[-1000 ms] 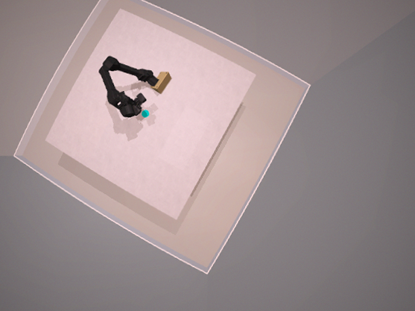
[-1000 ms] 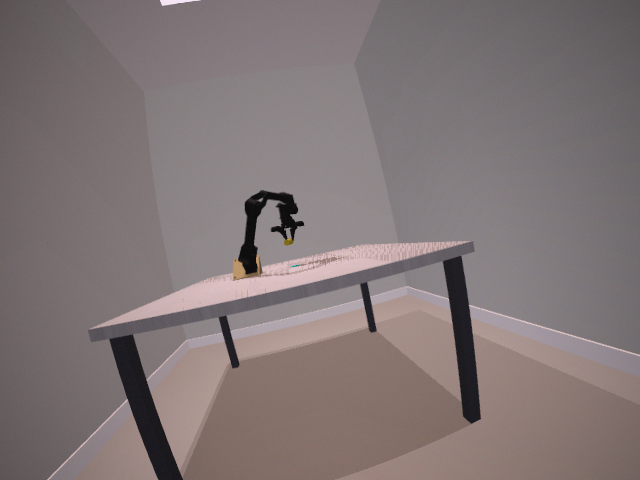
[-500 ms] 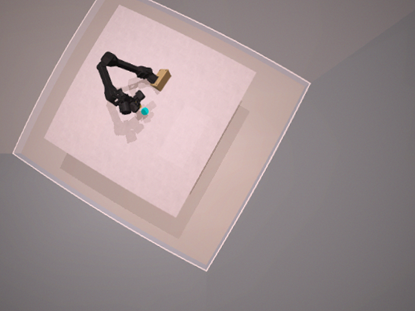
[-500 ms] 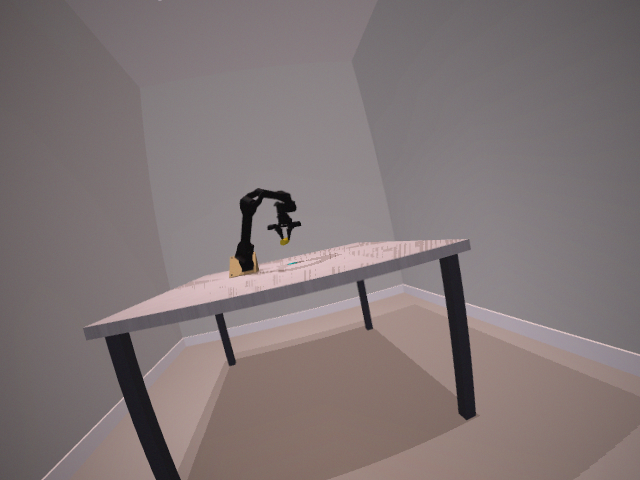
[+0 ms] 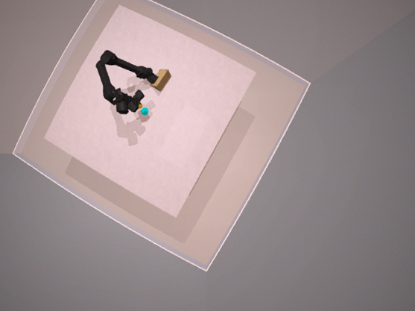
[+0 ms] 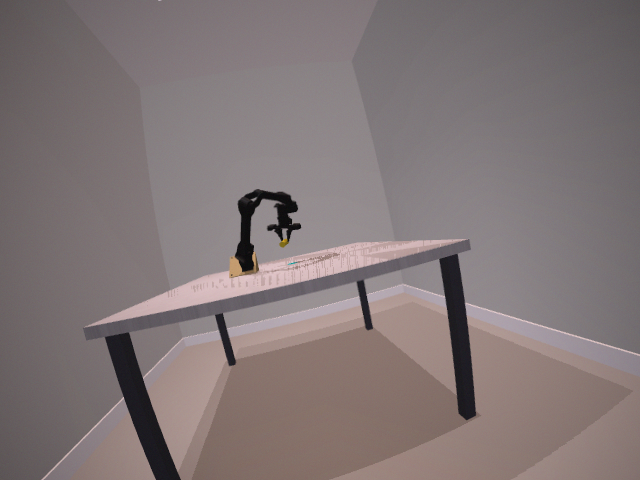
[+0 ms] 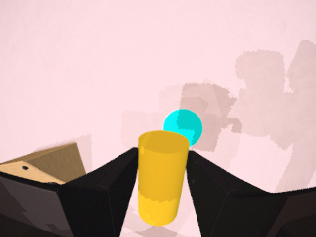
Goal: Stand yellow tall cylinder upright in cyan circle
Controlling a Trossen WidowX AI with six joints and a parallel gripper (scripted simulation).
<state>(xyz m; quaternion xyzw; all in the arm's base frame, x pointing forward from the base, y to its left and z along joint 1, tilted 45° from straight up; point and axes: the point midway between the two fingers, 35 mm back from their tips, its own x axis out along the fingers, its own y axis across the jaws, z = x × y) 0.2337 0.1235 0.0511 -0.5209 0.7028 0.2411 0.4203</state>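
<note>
Right now the cyan circle is 130 mm below my gripper tip and 10 mm ahead of it. Round my gripper tip: yellow tall cylinder (20 mm to the right, 10 mm below, 10 mm behind).
</note>
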